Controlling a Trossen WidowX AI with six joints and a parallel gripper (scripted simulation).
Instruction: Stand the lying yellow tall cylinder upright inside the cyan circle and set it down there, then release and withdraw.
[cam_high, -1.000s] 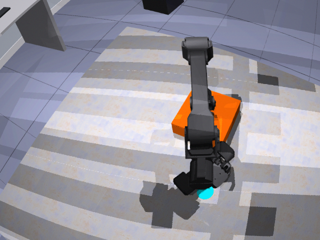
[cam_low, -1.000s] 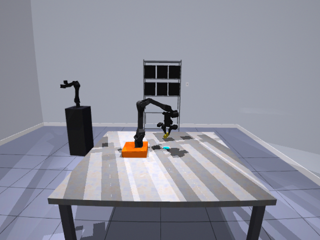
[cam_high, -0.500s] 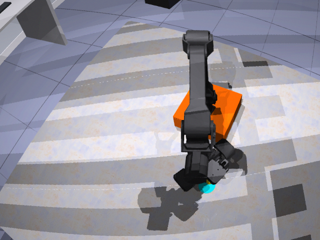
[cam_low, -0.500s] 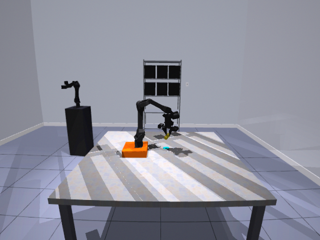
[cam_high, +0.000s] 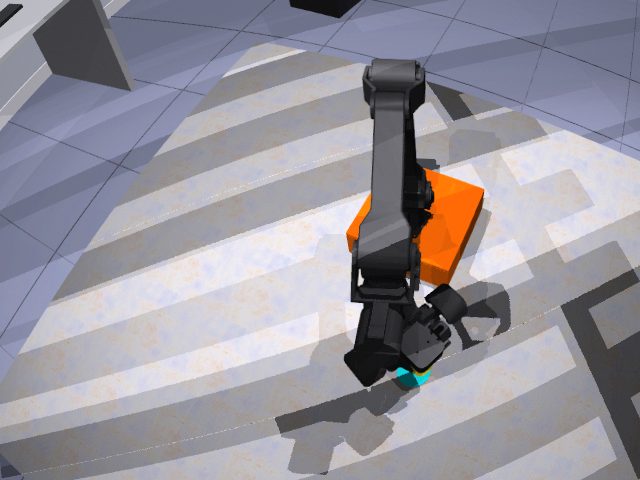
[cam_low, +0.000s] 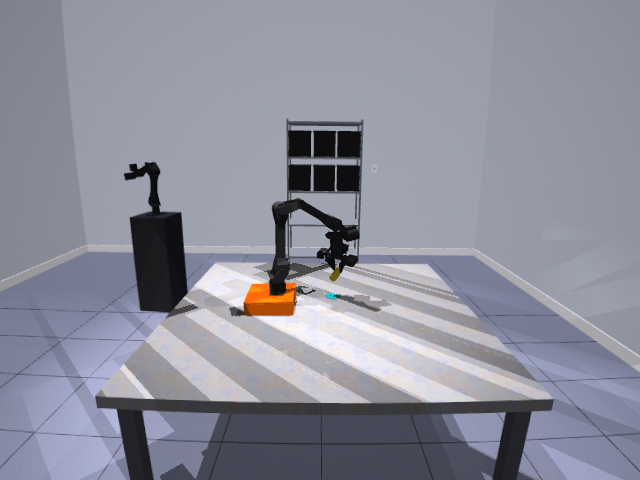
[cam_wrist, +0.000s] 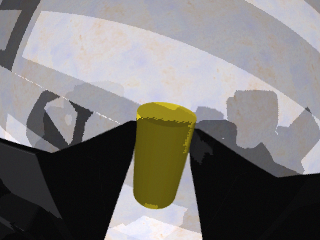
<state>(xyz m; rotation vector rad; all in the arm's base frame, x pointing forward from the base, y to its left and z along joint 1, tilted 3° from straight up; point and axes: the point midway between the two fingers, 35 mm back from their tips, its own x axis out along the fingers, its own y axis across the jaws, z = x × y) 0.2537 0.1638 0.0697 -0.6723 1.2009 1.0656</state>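
The cyan circle is 12 cm below my gripper tip, 2 cm to the right of it and 2 cm behind it. Also, from my gripper tip: yellow tall cylinder: 2 cm to the right, 1 cm below, 1 cm behind.
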